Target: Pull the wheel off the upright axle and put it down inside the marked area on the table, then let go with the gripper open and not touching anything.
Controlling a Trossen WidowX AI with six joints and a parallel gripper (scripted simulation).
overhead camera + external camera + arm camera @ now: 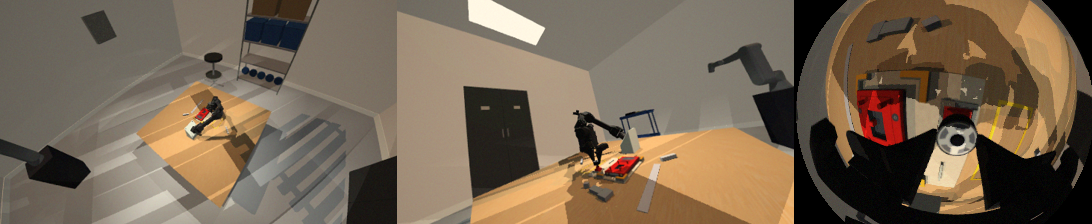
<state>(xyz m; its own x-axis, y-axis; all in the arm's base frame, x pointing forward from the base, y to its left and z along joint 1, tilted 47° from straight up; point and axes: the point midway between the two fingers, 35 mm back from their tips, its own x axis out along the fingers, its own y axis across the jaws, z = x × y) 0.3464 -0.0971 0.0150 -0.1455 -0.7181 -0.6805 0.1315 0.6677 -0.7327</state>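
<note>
My gripper tip is now 40 mm past the pale grey plate, 100 mm to the right of it and 40 mm above it. From my gripper tip the other things lie so: long grey strip 60 mm ahead, 290 mm to the left, 50 mm below.
</note>
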